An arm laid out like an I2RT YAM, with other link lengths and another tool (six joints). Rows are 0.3 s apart.
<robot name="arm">
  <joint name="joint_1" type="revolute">
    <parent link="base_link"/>
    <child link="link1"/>
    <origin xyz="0 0 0.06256" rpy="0 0 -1.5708"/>
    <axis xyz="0 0 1"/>
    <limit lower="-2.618" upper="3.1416"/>
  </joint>
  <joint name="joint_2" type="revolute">
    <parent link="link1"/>
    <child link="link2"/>
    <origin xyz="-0.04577 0.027 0.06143" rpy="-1.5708 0 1.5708"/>
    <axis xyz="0 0 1"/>
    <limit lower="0" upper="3.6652"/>
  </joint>
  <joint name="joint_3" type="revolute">
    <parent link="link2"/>
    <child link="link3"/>
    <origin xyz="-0.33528 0 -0.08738" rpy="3.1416 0 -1.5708"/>
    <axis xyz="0 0 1"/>
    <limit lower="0" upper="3.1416"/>
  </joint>
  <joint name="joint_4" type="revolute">
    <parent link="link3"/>
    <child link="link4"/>
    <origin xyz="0.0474 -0.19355 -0.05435" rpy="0 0 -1.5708"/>
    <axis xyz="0 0 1"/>
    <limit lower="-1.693" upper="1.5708"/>
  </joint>
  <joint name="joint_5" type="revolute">
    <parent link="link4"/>
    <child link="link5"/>
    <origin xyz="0.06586 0.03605 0.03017" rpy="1.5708 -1.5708 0"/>
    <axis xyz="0 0 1"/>
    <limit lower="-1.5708" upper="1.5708"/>
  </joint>
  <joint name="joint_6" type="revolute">
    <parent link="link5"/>
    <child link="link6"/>
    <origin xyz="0 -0.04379 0.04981" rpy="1.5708 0 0"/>
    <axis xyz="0 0 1"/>
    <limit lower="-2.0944" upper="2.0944"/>
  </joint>
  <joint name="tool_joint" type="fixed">
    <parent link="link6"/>
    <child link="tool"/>
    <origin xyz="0.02 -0.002 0.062" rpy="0 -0.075 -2.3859"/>
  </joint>
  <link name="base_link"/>
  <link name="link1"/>
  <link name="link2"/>
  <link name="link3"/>
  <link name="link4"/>
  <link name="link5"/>
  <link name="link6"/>
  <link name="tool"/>
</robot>
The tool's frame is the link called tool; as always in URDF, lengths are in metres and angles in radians.
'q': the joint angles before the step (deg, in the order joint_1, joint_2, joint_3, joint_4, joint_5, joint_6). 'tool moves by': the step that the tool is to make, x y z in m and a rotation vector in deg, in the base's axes. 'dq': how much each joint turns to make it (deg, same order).
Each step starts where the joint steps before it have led.
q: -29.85 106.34 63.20 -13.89 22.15 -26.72
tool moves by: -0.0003 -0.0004 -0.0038 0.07 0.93 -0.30
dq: 0.06 0.60 -0.06 -0.22 0.53 0.09
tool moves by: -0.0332 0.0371 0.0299 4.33 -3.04 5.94
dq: 0.57 -11.31 -4.67 -5.54 -7.33 -1.78
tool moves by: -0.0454 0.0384 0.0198 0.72 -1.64 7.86
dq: 0.10 -12.83 -6.85 -3.65 -5.56 -5.73
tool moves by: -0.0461 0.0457 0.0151 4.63 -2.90 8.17
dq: 0.00 -13.16 -2.82 -9.75 -9.21 -3.44
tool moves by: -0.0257 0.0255 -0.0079 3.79 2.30 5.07
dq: 0.22 -5.06 -2.00 -6.99 -4.54 -2.78
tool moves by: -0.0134 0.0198 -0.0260 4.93 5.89 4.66
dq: 2.09 -0.09 -4.37 -3.37 -2.63 -1.50
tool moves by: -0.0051 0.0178 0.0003 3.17 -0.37 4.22
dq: 3.17 -2.14 -0.09 -3.03 -3.19 0.27
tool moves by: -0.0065 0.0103 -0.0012 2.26 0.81 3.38
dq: 0.60 -1.00 -0.03 -2.98 -2.69 -1.94
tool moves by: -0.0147 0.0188 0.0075 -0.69 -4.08 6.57
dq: 4.19 -6.40 0.01 -2.79 -1.69 -1.92
